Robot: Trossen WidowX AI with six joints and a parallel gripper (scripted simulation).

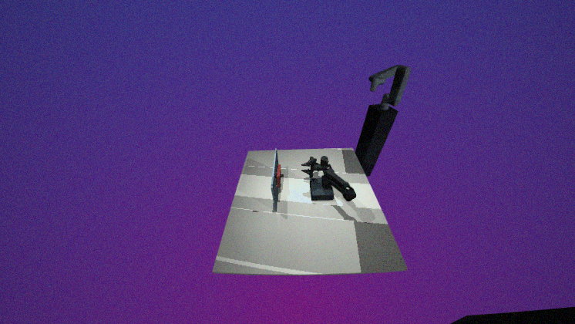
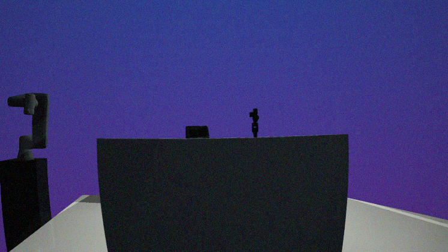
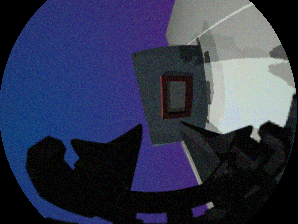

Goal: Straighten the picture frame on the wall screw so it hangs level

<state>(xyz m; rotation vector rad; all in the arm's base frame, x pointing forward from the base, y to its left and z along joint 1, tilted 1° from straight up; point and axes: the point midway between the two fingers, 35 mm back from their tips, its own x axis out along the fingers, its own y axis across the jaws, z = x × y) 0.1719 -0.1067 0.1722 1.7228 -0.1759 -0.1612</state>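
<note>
Now: gripper tip 200 mm short of the picture frame, 40 mm to the left of it and 90 mm above it. The rest, counted from my gripper tip: upright panel 210 mm ahead, 30 mm to the right, 100 mm below.
</note>
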